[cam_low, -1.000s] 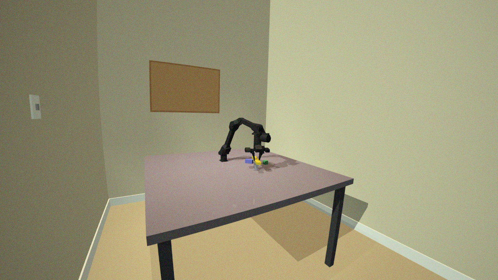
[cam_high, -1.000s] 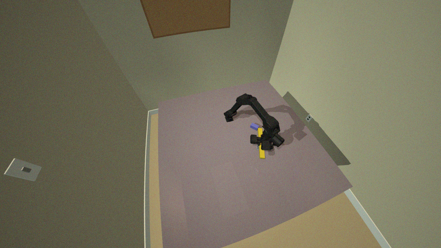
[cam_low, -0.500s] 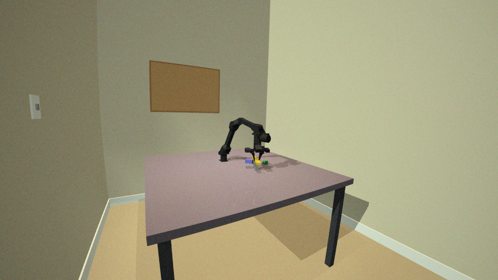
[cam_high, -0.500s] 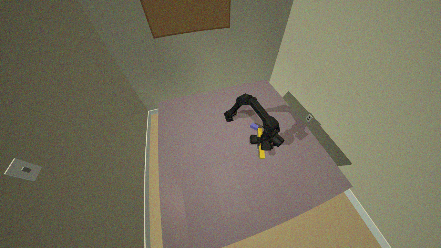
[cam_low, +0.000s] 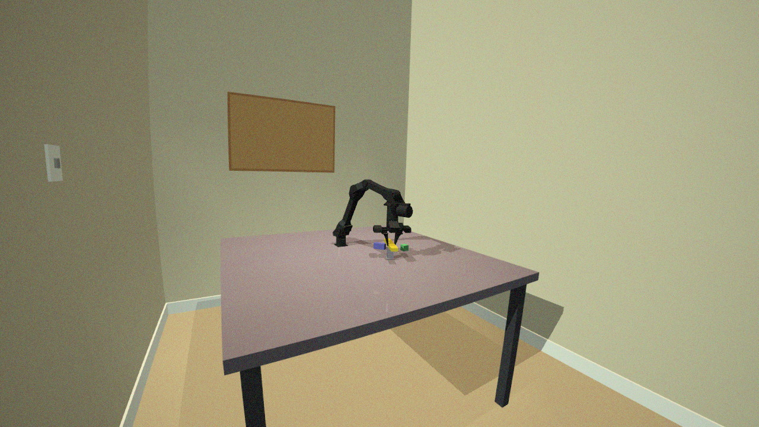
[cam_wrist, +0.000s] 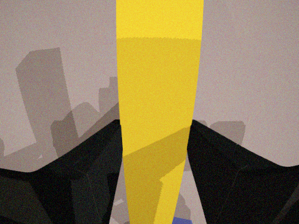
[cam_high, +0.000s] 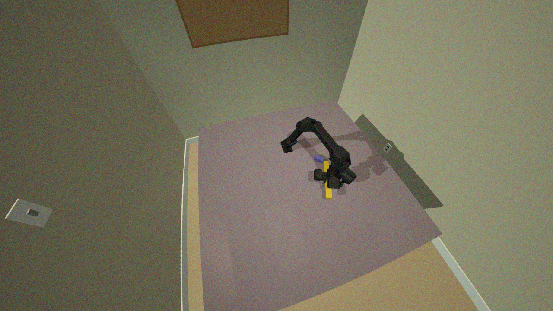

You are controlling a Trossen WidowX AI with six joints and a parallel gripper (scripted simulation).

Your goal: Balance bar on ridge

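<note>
My gripper tip is now 3 cm past the yellow bar and 1 cm to the right of it. Round my gripper tip: blue block (21 cm behind, 6 cm to the left, 6 cm below); then green cube (17 cm to the left, 11 cm behind, 6 cm below).
</note>
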